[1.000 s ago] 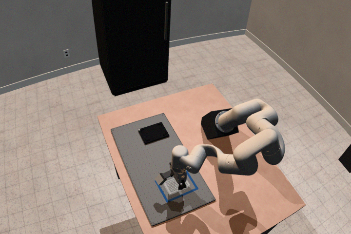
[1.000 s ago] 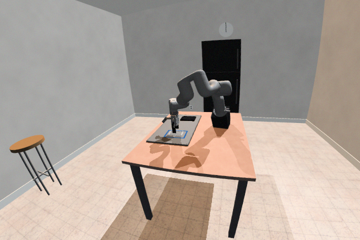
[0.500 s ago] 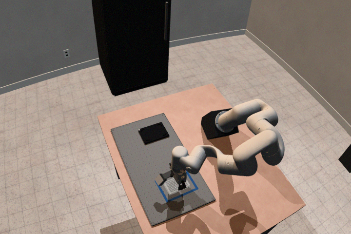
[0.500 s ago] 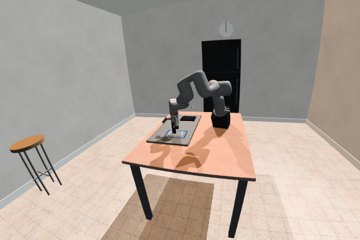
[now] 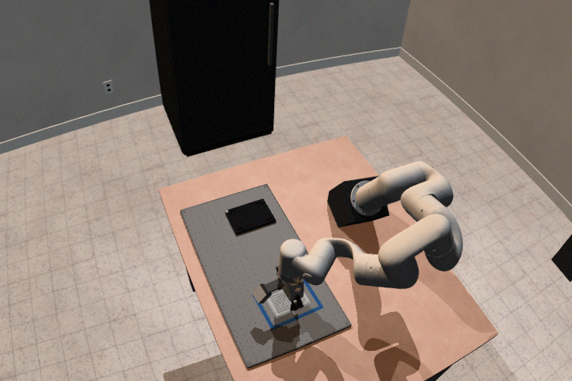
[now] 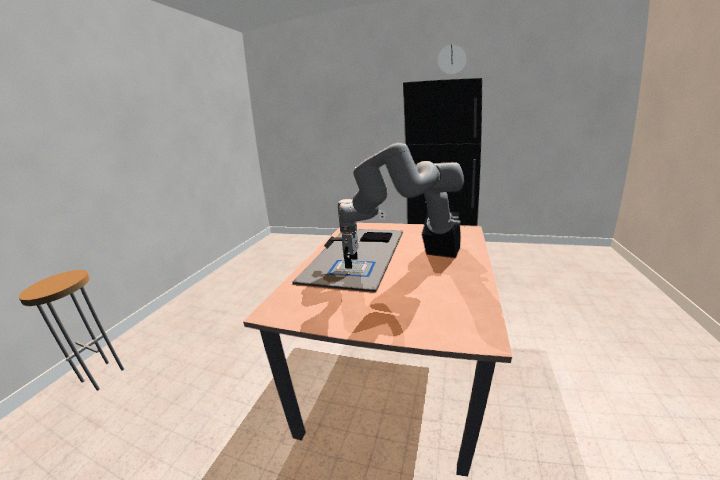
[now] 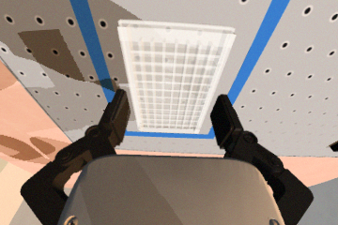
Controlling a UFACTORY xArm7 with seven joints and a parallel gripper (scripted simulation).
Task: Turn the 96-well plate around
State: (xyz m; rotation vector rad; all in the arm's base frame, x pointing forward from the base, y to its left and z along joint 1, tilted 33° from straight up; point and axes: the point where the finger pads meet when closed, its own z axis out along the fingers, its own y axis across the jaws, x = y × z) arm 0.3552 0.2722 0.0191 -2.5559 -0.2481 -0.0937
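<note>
The 96-well plate lies 3 cm below my hand. Also, from my hand: pale A1 mark (43 cm to the right, 12 cm ahead, 2 cm below); black plate nest N1 (39 cm to the right, 4 cm ahead, 2 cm below).
</note>
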